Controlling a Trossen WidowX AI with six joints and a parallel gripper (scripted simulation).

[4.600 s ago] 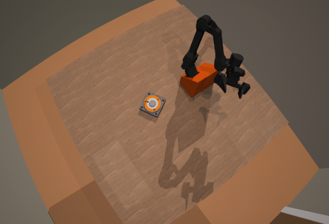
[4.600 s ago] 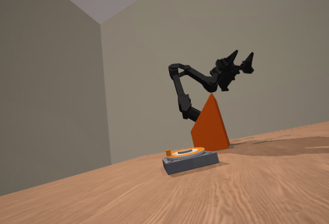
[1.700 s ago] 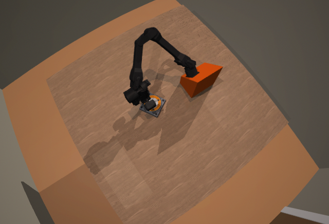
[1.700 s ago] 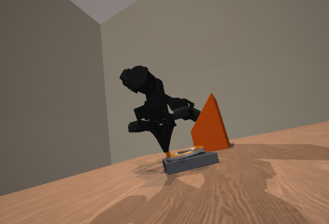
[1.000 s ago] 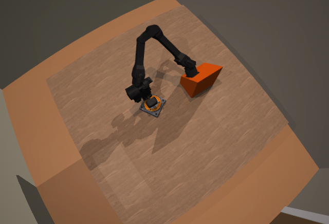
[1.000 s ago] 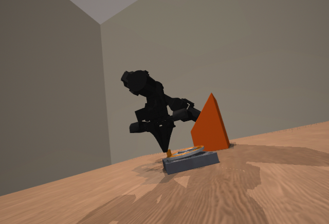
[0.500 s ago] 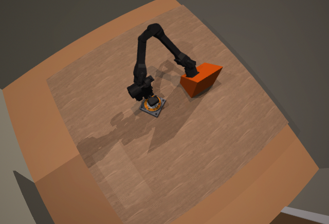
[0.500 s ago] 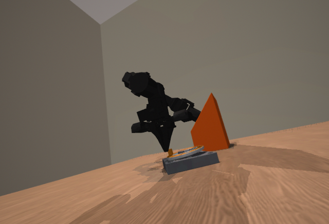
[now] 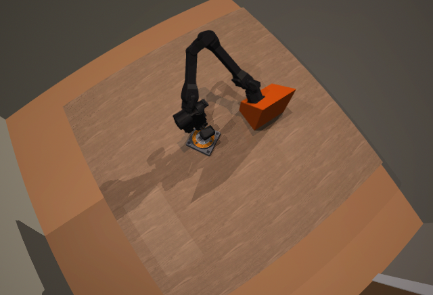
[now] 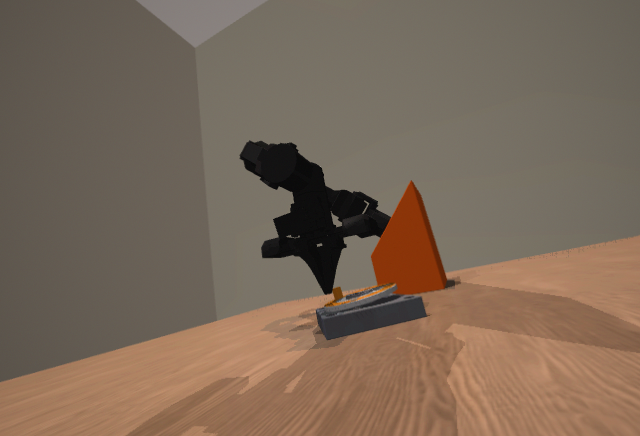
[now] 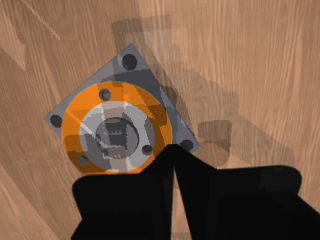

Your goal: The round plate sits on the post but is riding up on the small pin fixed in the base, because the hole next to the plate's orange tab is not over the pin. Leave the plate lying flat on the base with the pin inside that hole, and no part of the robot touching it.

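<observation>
Right now my gripper tip is 5 cm to the right of the grey square base, 2 cm short of it and 2 cm above it.
</observation>
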